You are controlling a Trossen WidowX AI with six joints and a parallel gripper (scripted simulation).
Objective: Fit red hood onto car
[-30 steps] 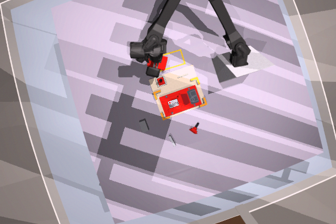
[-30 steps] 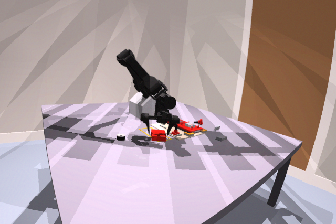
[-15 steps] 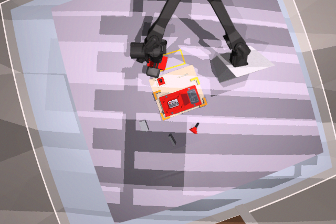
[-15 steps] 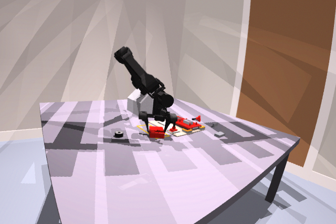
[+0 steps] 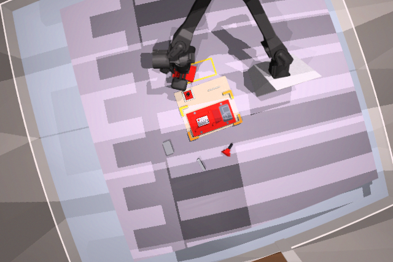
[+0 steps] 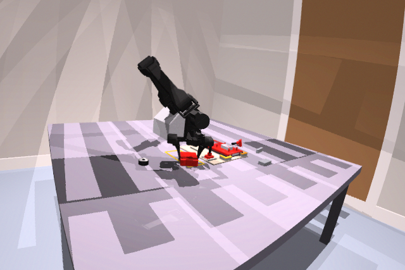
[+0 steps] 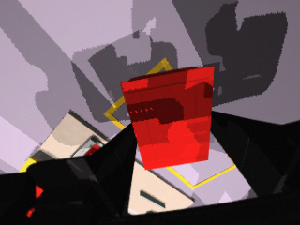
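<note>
Right now my gripper tip is 24 cm to the right of the grey engine block, 4 cm past it and 1 cm below it. Also, from my gripper tip: black wheel (18 cm to the right, 3 cm behind); jig (19 cm to the left, 7 cm behind); red hood (1 cm above).
</note>
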